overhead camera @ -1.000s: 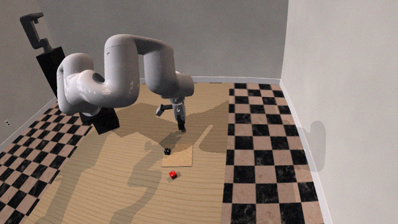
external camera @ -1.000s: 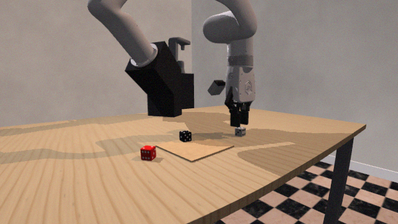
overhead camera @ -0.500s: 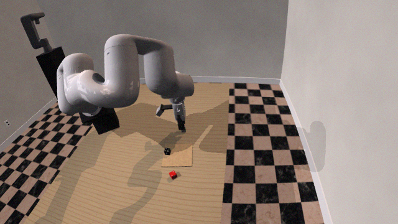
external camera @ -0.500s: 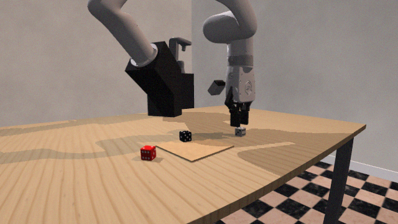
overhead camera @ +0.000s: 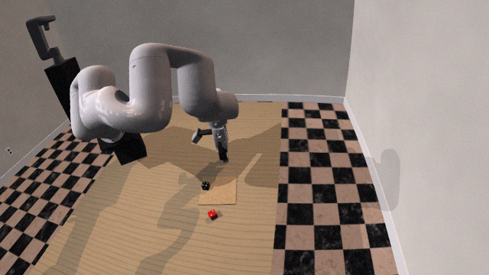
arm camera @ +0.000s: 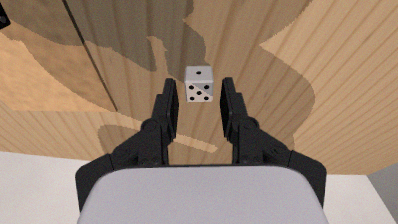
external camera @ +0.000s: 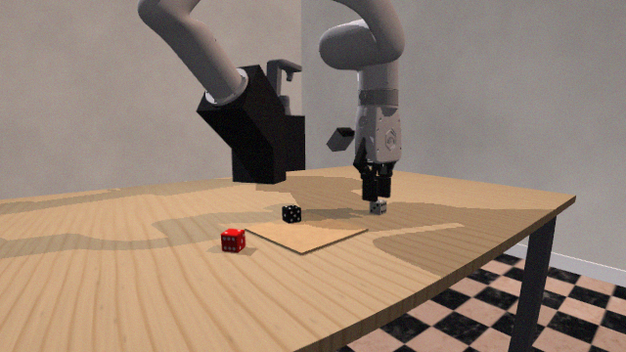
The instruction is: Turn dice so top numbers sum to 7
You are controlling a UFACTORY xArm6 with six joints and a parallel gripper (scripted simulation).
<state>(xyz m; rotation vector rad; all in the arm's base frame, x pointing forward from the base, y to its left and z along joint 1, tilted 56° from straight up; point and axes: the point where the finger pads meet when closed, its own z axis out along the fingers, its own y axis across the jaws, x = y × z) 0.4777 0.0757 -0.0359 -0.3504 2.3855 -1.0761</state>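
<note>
My hand is 3 cm above the white die. Round my hand: tan mat 2 cm behind, 17 cm to the right, 5 cm below; red die 3 cm behind, 29 cm to the right, 3 cm below; black die 6 cm behind, 16 cm to the right, 3 cm below.
</note>
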